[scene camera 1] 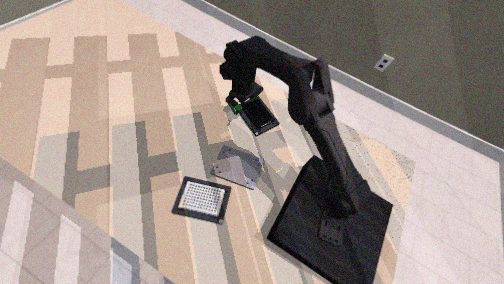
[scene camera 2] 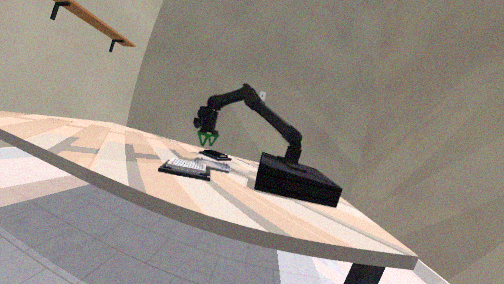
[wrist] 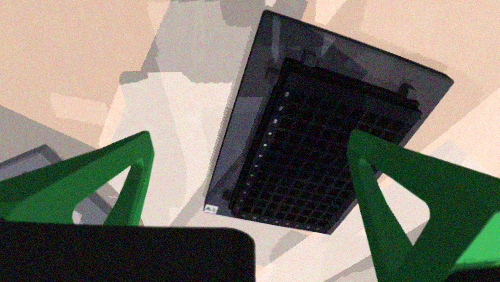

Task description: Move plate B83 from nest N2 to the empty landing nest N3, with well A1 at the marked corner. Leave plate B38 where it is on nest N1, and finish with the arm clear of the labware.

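A black well plate [scene camera 1: 260, 114] [wrist: 310, 170] sits on a dark nest [scene camera 1: 267, 128] [wrist: 239, 117]; an A1 tag shows at the nest's lower left corner in the wrist view. A white well plate [scene camera 1: 202, 198] [scene camera 2: 186, 164] sits on another dark nest [scene camera 1: 199, 218] [scene camera 2: 184, 175]. Between them lies the empty grey nest [scene camera 1: 236, 171] [scene camera 2: 221, 167], partly seen at the left of the wrist view [wrist: 25, 161]. The plate names cannot be read. My gripper [scene camera 1: 244, 102] [scene camera 2: 207, 145] [wrist: 250, 141] is open and empty, above the black plate's nest; in the wrist view the right fingertip overlaps the plate.
The arm's black base [scene camera 1: 300, 220] [scene camera 2: 295, 181] stands right of the nests. The table's front edge [scene camera 2: 200, 232] runs across the second scene view. A wooden wall shelf [scene camera 2: 95, 26] is far off at upper left. Light and shadow bands cross the table.
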